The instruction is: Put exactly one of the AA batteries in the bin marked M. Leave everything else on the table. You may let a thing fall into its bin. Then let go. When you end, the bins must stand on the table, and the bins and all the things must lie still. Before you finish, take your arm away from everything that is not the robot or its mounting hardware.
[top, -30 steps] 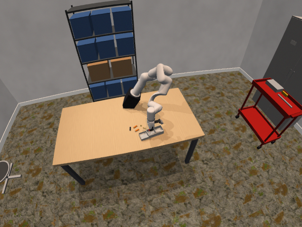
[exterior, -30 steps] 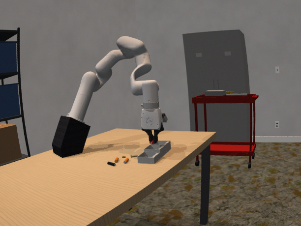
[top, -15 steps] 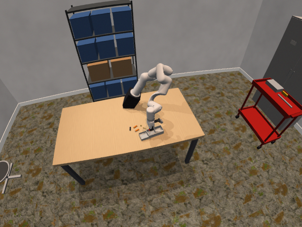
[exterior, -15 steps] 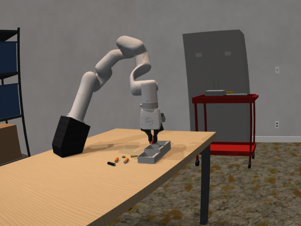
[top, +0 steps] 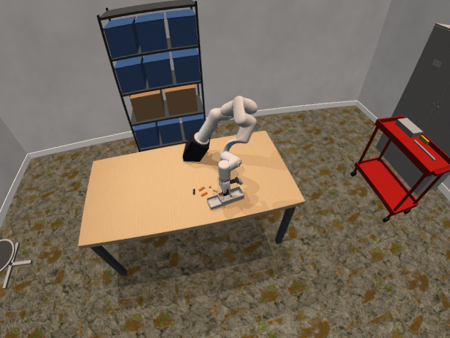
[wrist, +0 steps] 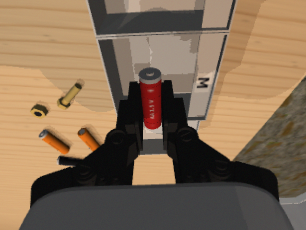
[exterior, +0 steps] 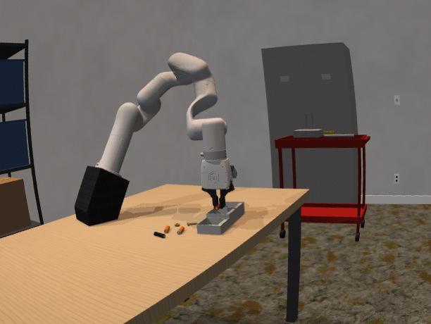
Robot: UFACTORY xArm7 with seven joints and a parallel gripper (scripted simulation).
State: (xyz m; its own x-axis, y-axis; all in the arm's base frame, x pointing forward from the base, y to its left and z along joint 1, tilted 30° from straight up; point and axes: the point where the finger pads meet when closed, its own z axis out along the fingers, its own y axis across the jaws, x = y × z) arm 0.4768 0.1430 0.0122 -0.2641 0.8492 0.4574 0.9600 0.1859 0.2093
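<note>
Right now my hand is 5 cm above the bin tray and 1 cm short of it. The rest, counted from my hand: brass bolt: 8 cm behind, 7 cm to the right, 7 cm below; brass nut: 12 cm behind, 10 cm to the right, 7 cm below; red AA battery: 2 cm below.
</note>
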